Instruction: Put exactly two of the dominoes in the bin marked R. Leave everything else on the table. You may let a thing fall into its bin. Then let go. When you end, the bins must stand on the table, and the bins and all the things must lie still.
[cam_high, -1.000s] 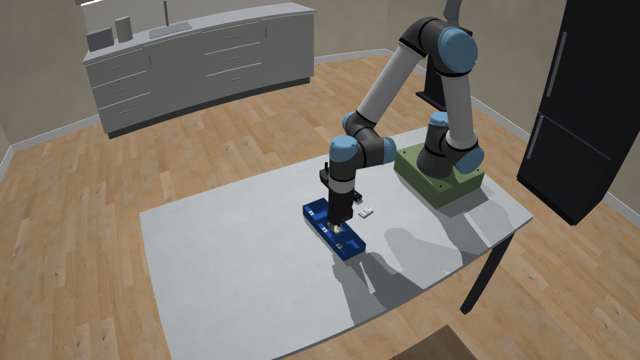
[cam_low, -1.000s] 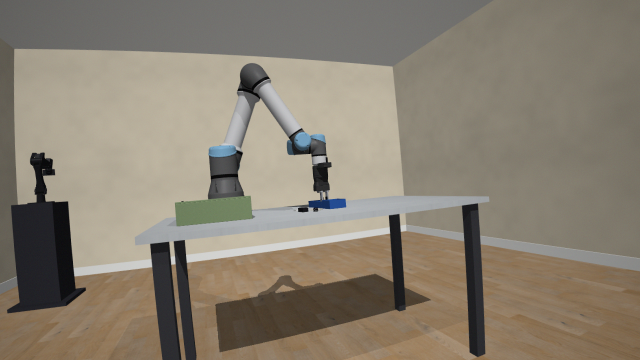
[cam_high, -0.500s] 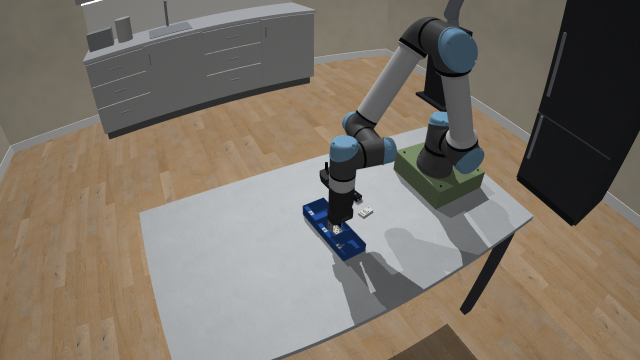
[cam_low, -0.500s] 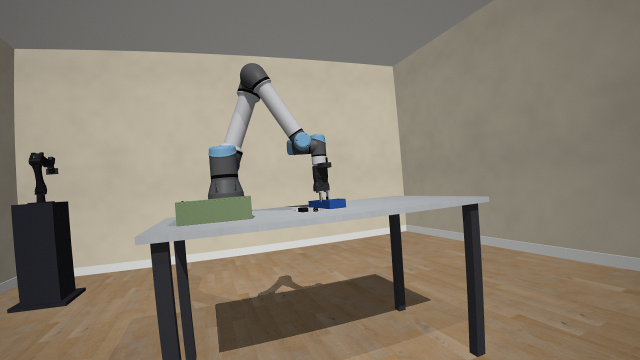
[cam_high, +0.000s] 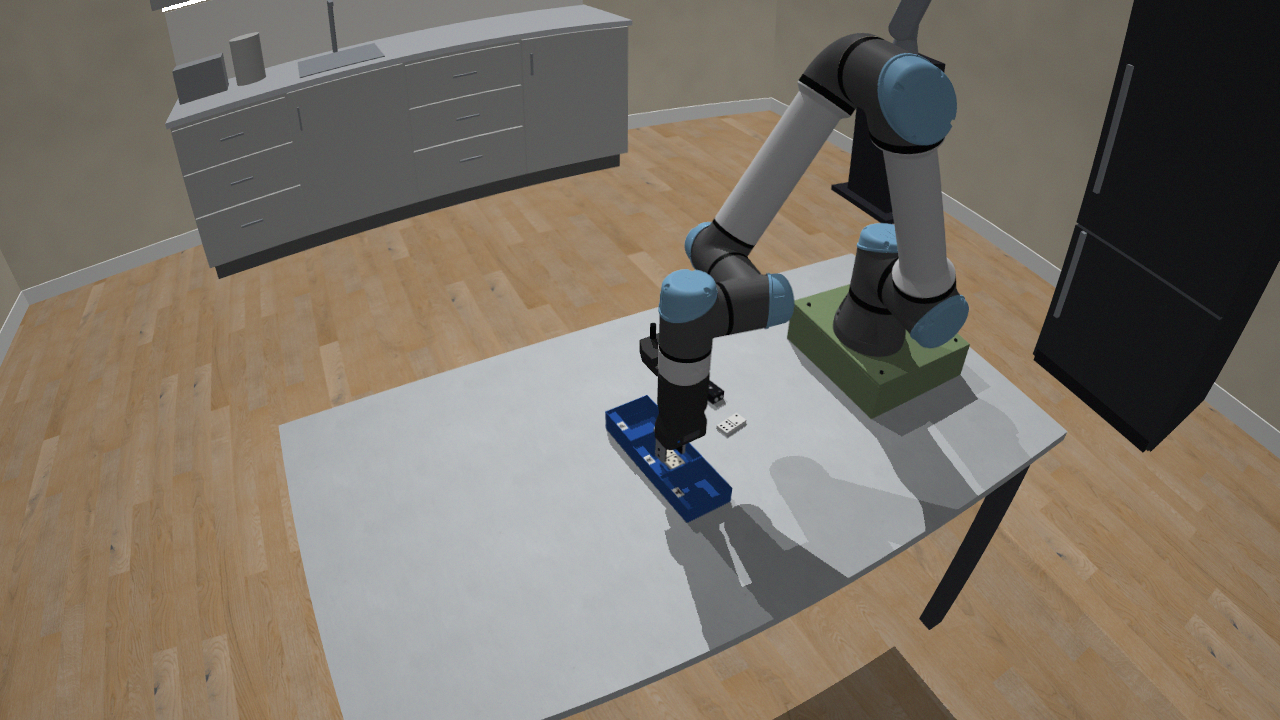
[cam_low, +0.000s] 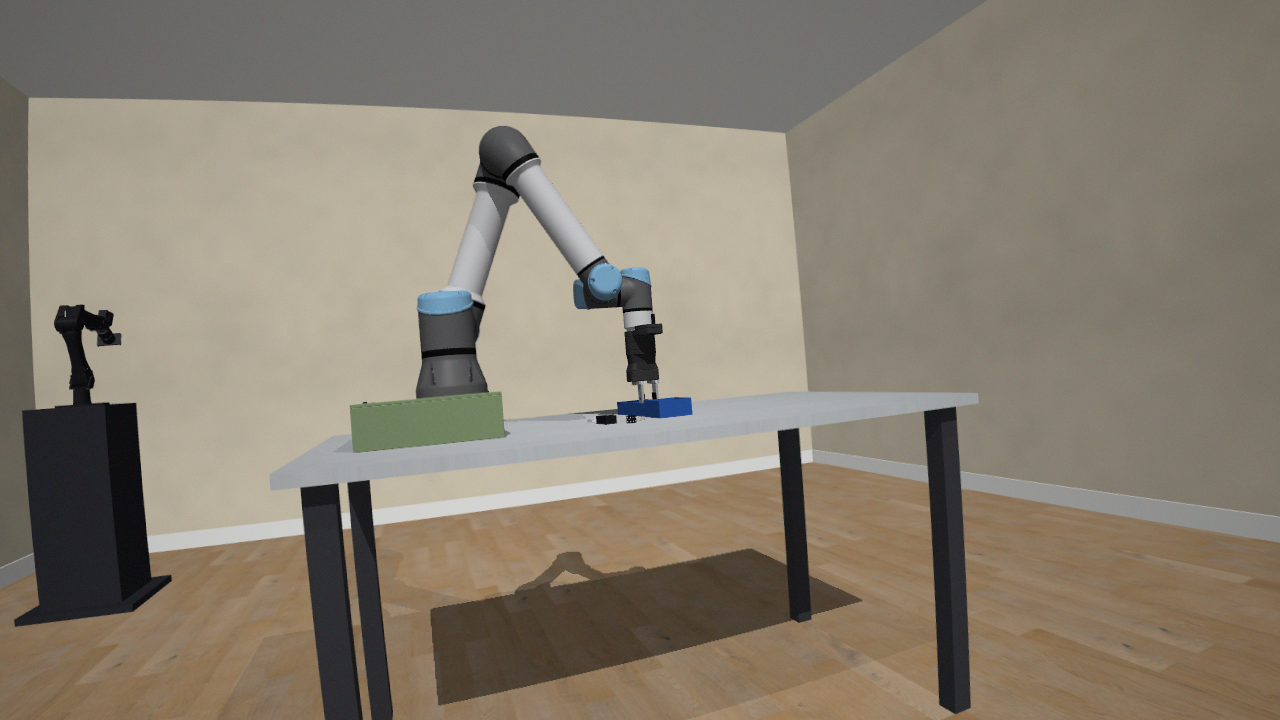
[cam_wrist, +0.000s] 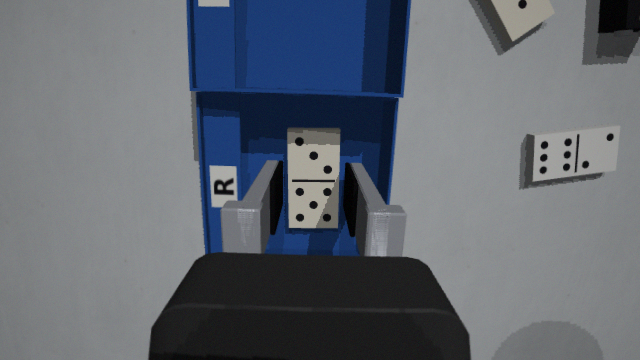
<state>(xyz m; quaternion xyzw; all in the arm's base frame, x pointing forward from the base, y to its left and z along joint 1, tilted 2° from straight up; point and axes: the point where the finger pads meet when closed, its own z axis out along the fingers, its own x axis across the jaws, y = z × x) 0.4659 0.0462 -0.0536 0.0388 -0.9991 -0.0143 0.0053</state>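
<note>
The blue three-compartment bin is 1 cm ahead of my hand and 2 cm below it. From my hand the other things lie so: black block (15 cm behind, 11 cm to the right, 3 cm below); small black die (11 cm behind, 17 cm to the right, 3 cm below).
</note>
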